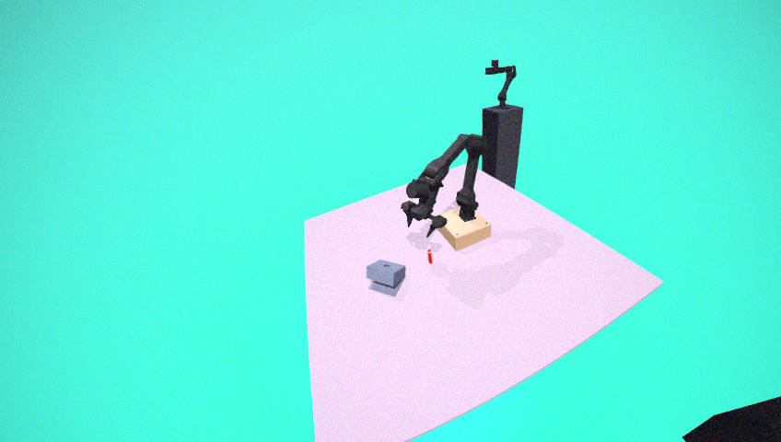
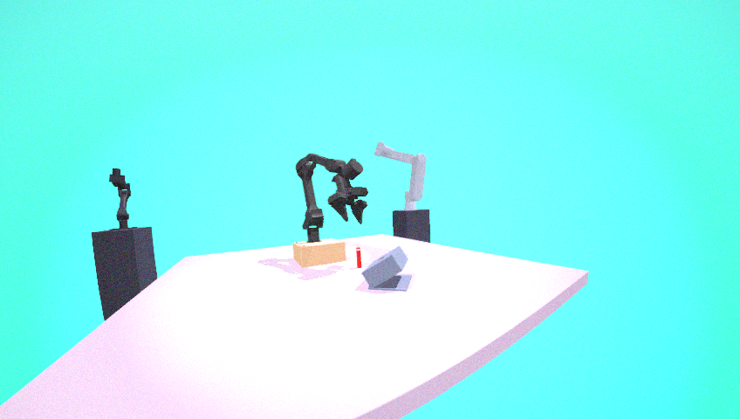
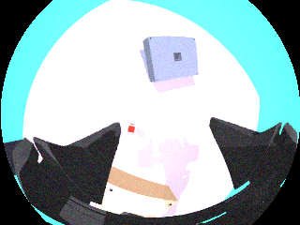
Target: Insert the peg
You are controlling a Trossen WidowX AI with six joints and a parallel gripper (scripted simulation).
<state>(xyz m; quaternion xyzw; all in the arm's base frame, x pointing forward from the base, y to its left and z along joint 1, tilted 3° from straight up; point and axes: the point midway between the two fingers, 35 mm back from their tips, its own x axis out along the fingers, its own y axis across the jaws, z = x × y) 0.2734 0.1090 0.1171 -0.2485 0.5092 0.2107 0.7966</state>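
The red peg is 13 cm below my gripper tip, 3 cm behind it and 2 cm to the left of it. From my gripper tip the other things lie so: sloped panel 17 cm ahead, 13 cm below, 4 cm to the left.
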